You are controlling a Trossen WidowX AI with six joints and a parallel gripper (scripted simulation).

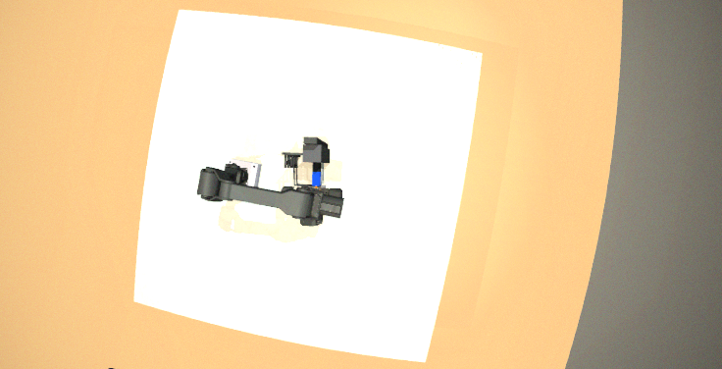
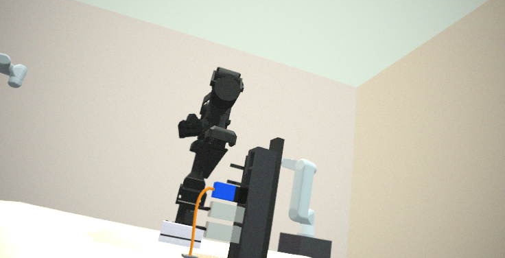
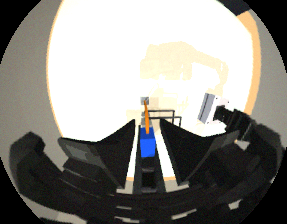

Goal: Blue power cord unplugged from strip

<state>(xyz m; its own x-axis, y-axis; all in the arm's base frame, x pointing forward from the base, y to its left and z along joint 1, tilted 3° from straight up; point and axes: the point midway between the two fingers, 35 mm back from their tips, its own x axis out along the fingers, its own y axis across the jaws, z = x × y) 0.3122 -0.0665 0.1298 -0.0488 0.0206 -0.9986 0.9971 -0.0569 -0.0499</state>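
My gripper tip is 7 cm to the right of the blue plug and 1 cm above it. Round my gripper tip: dark power strip (14 cm to the left, 3 cm below, 1 cm ahead).
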